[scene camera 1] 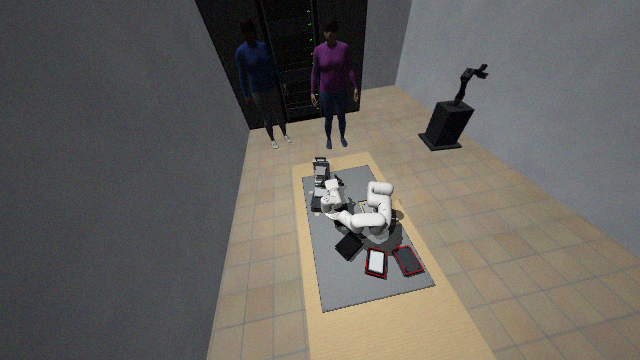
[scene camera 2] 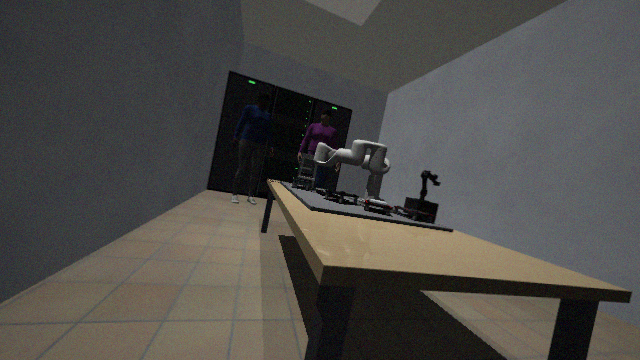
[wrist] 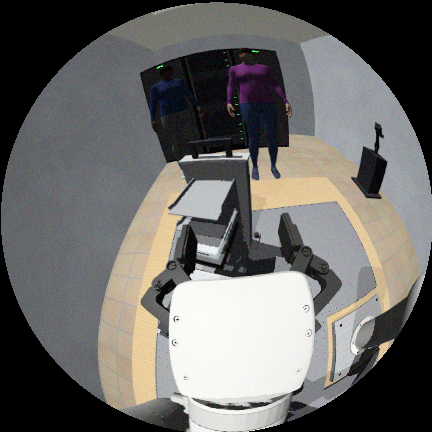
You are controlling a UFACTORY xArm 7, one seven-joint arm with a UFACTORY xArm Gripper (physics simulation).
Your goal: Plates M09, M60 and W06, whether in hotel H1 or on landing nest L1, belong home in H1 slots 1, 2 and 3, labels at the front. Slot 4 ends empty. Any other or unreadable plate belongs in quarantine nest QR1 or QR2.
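Frame: origin at the arm's base, x left, y ahead, z down, level; centimetres.
Seen in the pictures: gripper, fingertip midpoint: [scene camera 1: 329, 175] [wrist: 236, 227]; arm's base at its link origin: [wrist: 363, 335].
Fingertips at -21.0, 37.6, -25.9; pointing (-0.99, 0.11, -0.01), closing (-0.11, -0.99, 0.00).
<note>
Pixels of each thing's top centre, then the offset from my fingertips to it, as dx, dy, dz. Level surfaces: height alone.
- pale plate at its top centre: [wrist: 208, 225] -10.1, +7.1, +11.0
- red-rimmed nest at its top centre: [scene camera 2: 413, 209] [scene camera 1: 407, 258] +60.6, -43.8, +22.2
- black nest at its top centre: [scene camera 2: 342, 192] [scene camera 1: 349, 243] +47.3, -8.2, +21.2
- grey mat at its surface level: dz +26.8
Hotel H1 [scene camera 1: 320, 165] [wrist: 242, 200] stands at the mat's far left, a dark tower with a handle. Its upper grey shelf [wrist: 202, 197] looks bare. A pale plate [wrist: 207, 247] shows in a lower slot; the other slots are partly hidden. My gripper [scene camera 1: 331, 179] [wrist: 236, 227] is open and empty, in front of the hotel, fingers on either side of the lower shelves in the wrist view. A white plate [scene camera 1: 321, 191] lies on the near side of the hotel. Another white plate [scene camera 1: 376, 262] lies in one red-rimmed nest. The other red-rimmed nest [scene camera 1: 409, 261] shows a dark surface. No label is readable.
A black nest [scene camera 1: 349, 245] sits on the grey mat [scene camera 1: 340, 290]. The white arm [scene camera 1: 368, 221] [scene camera 2: 354, 155] spans the mat's middle and hides part of it. Two people [scene camera 1: 332, 70] [scene camera 1: 260, 70] stand beyond the table. A dark pedestal [scene camera 1: 448, 122] with a small arm stands to the right.
</note>
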